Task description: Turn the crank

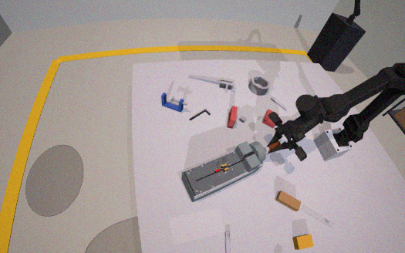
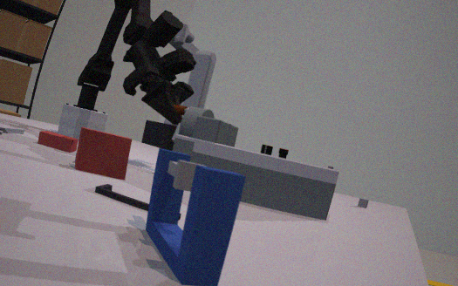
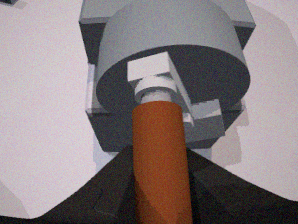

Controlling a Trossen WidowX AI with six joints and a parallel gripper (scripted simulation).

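My gripper tip is 2 cm past the crank handle, 1 cm to the left of it and 2 cm below it. Round my gripper tip: tan block (8 cm behind, 17 cm to the left, 8 cm below); red pointer (18 cm ahead, 6 cm to the left, 1 cm below); black hex key (19 cm ahead, 23 cm to the right, 9 cm below).
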